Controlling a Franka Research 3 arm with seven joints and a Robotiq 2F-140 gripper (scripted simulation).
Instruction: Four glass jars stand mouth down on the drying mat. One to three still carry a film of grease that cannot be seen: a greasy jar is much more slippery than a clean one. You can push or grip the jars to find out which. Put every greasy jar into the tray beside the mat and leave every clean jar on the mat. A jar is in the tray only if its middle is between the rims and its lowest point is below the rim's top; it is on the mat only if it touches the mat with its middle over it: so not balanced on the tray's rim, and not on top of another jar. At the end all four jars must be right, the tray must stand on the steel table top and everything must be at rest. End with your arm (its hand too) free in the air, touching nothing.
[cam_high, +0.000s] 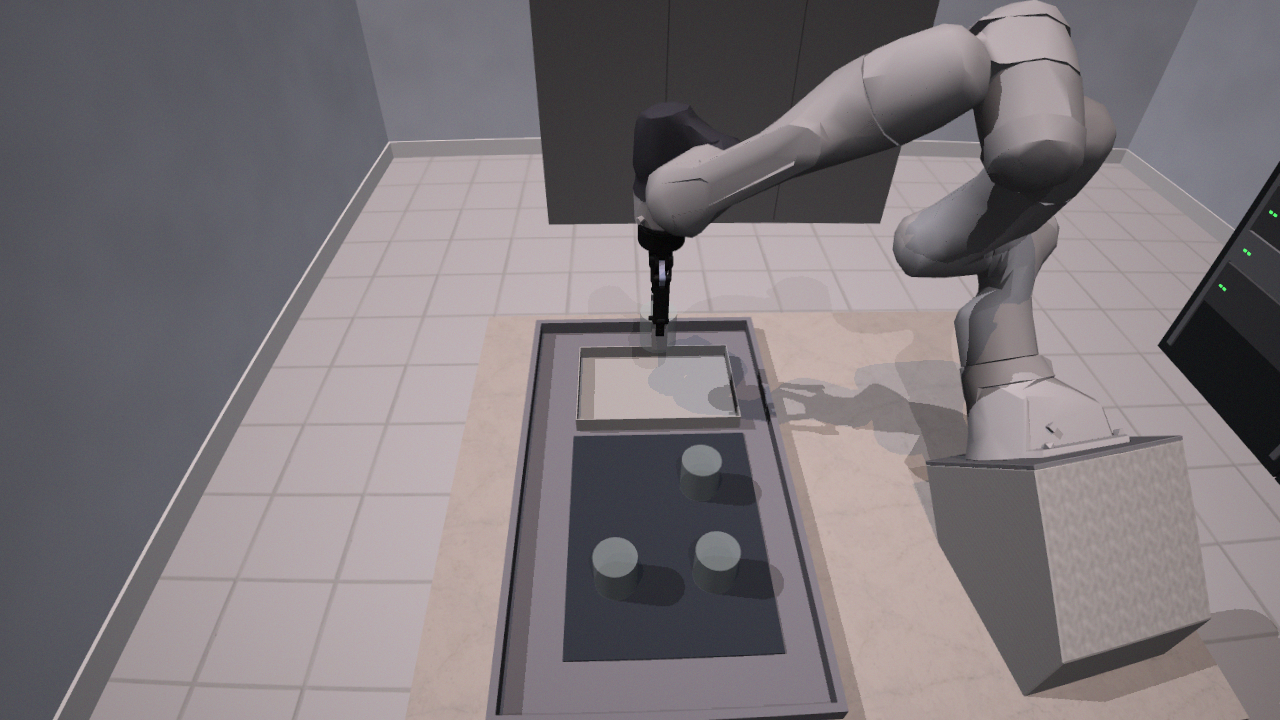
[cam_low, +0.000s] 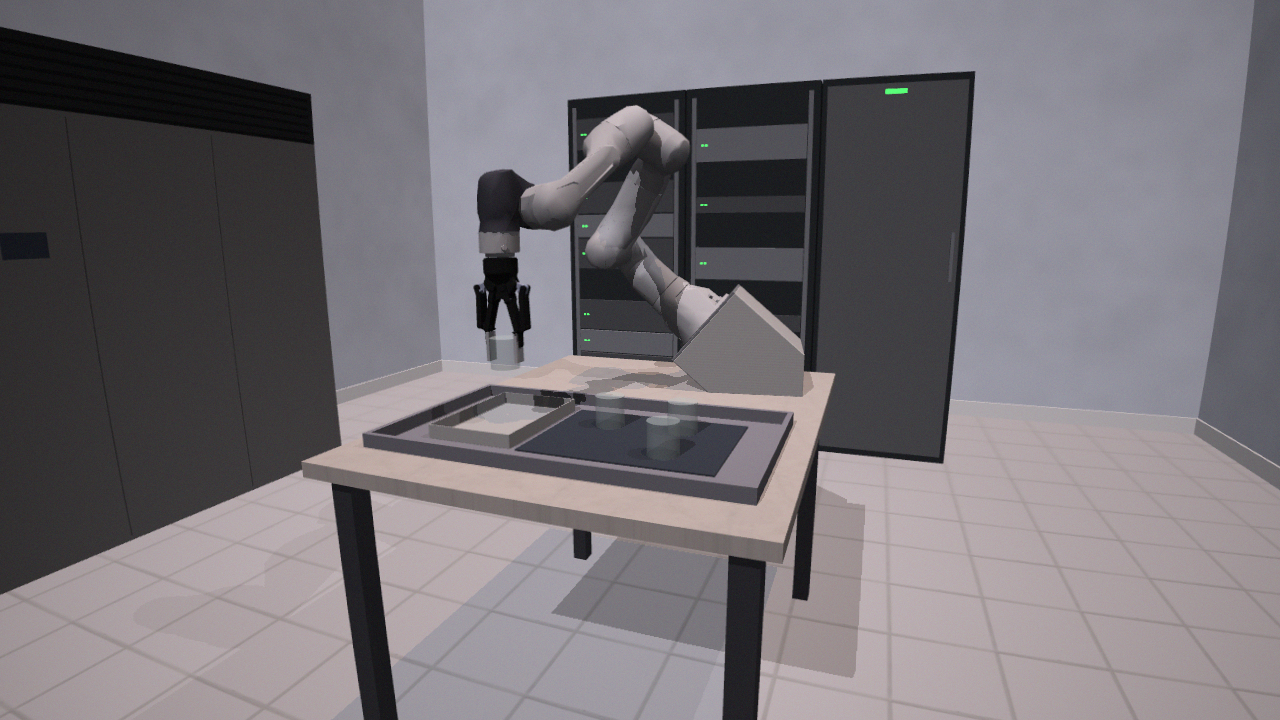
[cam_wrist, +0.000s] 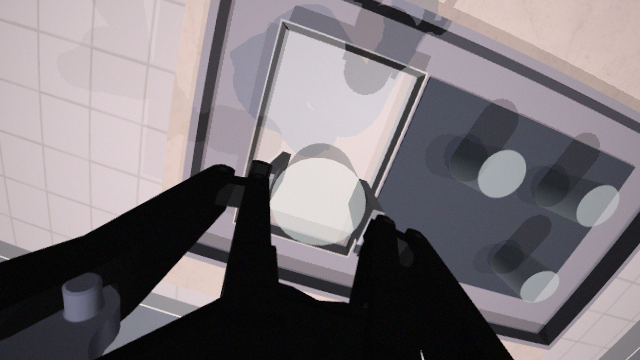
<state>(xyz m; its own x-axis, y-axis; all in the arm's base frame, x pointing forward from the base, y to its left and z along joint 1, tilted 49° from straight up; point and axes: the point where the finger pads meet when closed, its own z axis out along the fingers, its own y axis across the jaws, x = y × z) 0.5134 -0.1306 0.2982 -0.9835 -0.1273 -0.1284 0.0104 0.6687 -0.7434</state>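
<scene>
The shallow tray lies 170 mm below my hand. The rest, counted from my hand: dark drying mat 320 mm to the left, 170 mm below.
</scene>
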